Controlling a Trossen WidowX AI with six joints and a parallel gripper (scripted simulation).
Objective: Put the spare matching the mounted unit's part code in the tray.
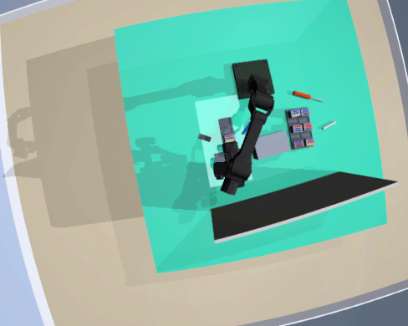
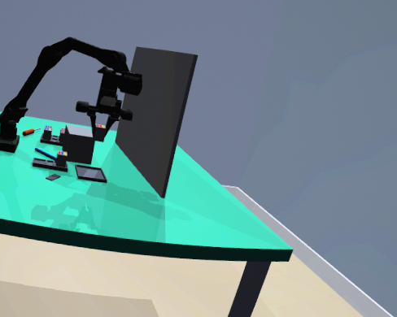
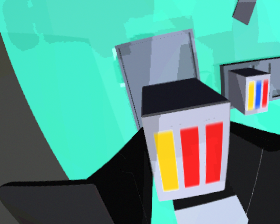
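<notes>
My gripper tip is 1 cm past the flat tray and 13 cm above it. From my gripper tip the other things lie so: spare block (2 cm above); then grey box (9 cm behind, 20 cm to the left, 8 cm below); then blue pen (19 cm behind, 10 cm to the left, 13 cm below).
</notes>
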